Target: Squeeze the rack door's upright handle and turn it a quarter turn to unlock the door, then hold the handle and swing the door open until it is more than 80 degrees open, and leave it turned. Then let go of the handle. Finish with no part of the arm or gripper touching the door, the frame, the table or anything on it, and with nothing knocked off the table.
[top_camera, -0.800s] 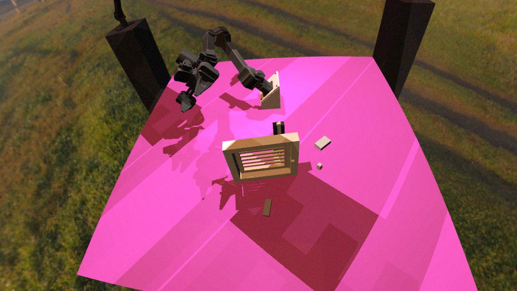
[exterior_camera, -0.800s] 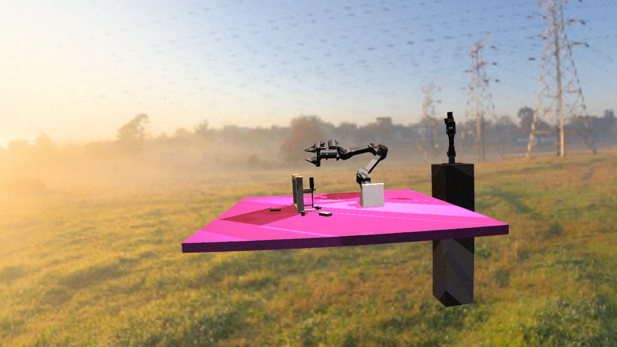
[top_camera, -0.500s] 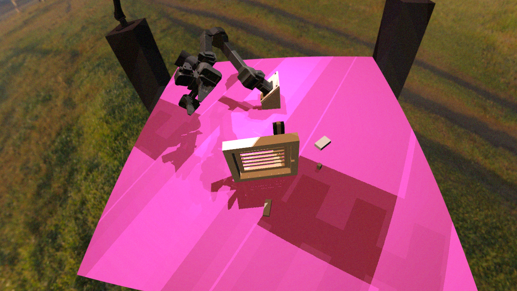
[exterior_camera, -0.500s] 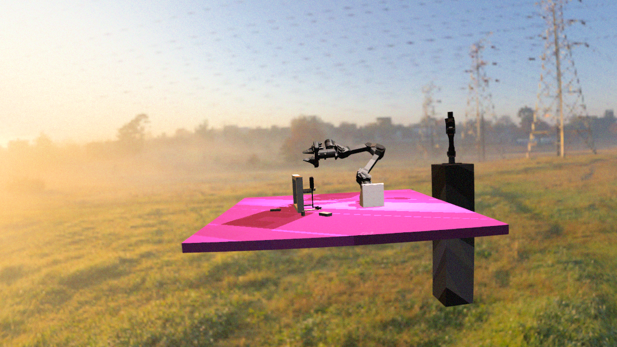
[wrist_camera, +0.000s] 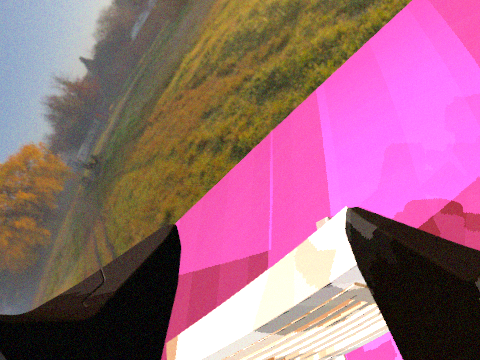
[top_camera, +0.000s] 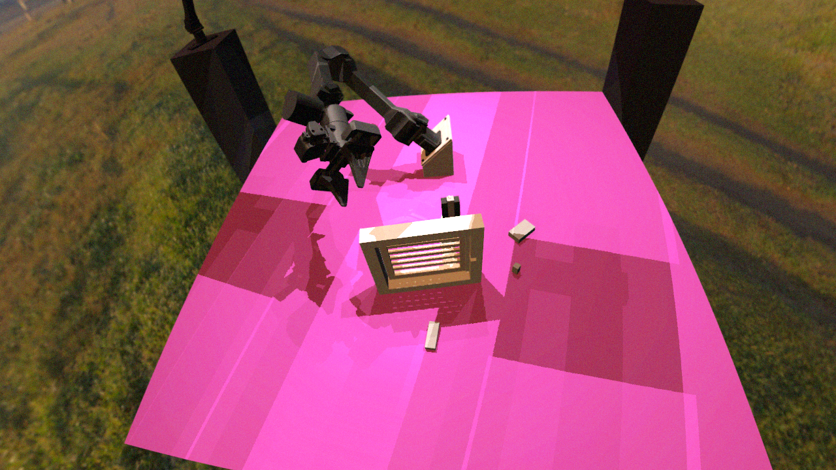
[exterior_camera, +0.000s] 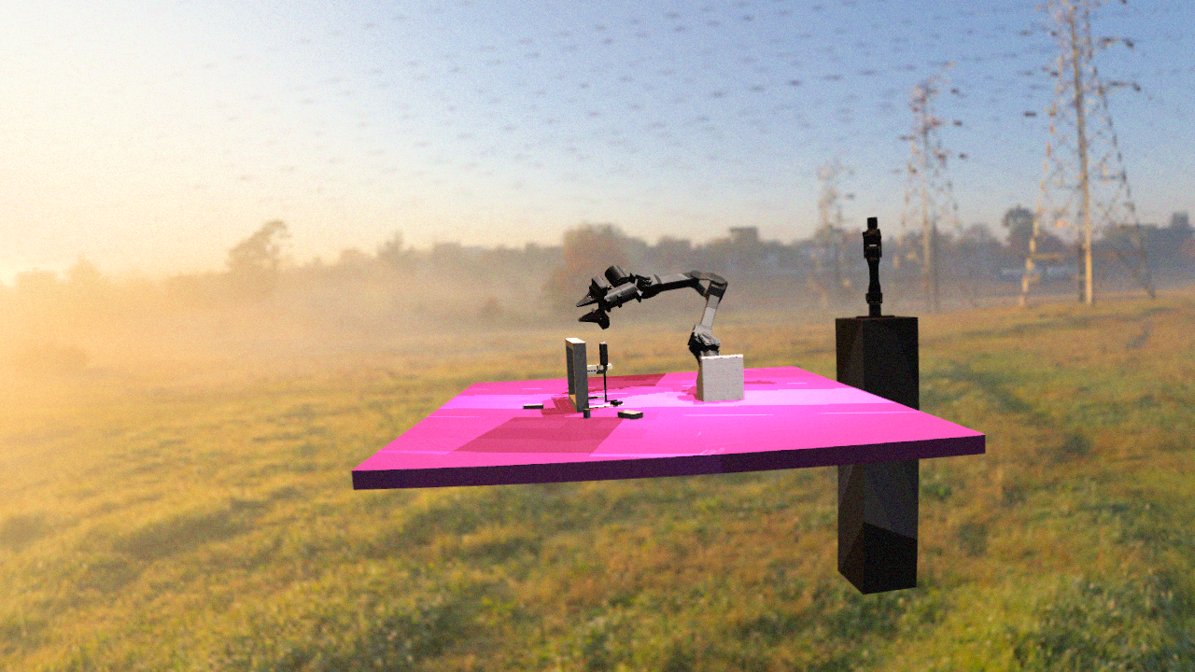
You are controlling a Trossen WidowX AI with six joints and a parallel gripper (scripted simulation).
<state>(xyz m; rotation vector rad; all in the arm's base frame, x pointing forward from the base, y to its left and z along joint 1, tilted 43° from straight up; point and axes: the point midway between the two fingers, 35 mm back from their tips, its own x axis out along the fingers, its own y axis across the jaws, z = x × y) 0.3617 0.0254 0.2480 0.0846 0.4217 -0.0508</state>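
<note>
My gripper tip is 17 cm to the right of the dark upright handle, 16 cm above it and 7 cm past it.
</note>
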